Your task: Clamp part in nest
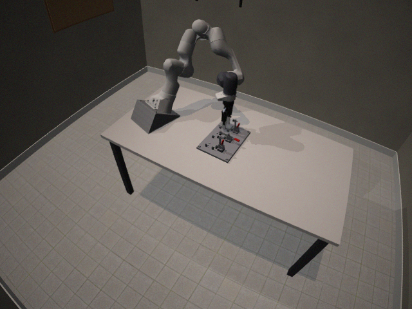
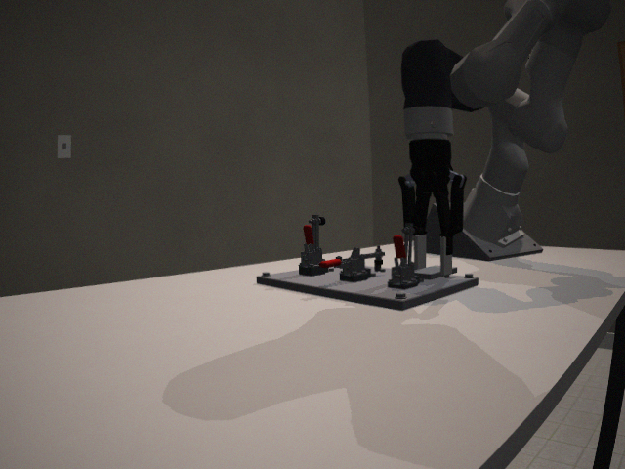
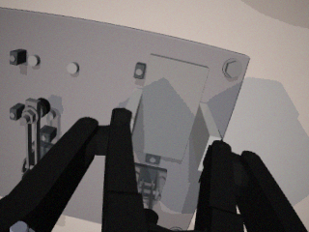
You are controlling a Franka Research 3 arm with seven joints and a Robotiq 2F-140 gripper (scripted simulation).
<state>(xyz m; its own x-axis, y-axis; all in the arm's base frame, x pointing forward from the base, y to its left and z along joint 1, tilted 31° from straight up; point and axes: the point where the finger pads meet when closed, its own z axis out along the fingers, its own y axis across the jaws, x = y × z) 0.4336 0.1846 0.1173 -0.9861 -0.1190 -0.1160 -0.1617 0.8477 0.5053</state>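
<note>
Right now my hand is 3 cm above the grey block part. Also, from my hand: fixture (10 cm to the right, 7 cm ahead, 5 cm below).
</note>
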